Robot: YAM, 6 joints.
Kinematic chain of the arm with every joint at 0, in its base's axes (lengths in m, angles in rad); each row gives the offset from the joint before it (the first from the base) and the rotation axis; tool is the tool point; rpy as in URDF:
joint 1: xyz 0 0 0.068 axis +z
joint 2: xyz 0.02 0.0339 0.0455 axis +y
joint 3: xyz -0.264 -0.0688 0 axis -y
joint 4: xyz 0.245 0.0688 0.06 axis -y
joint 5: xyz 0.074 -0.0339 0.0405 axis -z
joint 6: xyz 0.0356 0 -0.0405 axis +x
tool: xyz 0 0 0 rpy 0 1.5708 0
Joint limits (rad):
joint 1: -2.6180..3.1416
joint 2: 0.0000..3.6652
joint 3: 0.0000..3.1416
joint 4: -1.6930..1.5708
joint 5: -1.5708..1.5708
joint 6: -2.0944..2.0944
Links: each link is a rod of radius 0.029 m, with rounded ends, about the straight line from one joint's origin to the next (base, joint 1, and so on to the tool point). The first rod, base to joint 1, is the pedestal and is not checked.
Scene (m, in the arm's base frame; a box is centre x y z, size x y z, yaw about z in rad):
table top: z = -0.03
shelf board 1: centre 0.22 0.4 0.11 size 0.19 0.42 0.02 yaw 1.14
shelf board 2: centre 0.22 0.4 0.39 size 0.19 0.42 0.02 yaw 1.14
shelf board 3: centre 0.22 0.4 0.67 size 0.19 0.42 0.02 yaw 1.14
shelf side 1: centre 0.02 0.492 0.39 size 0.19 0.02 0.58 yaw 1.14
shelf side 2: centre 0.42 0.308 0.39 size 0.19 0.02 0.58 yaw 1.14
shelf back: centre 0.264 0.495 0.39 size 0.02 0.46 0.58 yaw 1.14
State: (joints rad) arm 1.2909 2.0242 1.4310 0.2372 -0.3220 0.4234
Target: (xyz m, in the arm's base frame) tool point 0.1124 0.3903 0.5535
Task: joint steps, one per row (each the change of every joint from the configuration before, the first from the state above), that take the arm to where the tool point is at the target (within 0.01 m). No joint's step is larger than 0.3 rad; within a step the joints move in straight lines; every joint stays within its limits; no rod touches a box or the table.
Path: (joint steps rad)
1: 0.0442 -0.2816 -0.2503 -0.1383 -0.0272 0.0000
2: 0.0441 -0.2816 -0.2502 -0.1384 -0.0273 0.0000
3: 0.0442 -0.2815 -0.2503 -0.1383 -0.0272 0.0000
4: -0.0196 0.0180 0.2239 0.0958 0.0180 0.0000
5: -0.0196 0.0181 0.2239 0.0959 0.0179 0.0000
6: -0.0196 0.0180 0.2240 0.0958 0.0180 0.0000
7: -0.0196 0.0181 0.2239 0.0959 0.0180 0.0000
8: -0.0260 0.2083 0.1890 0.0609 0.0210 0.0000
9: -0.0259 0.2084 0.1890 0.0608 0.0210 0.0000
10: -0.0260 0.2083 0.1890 0.0609 0.0210 0.0000

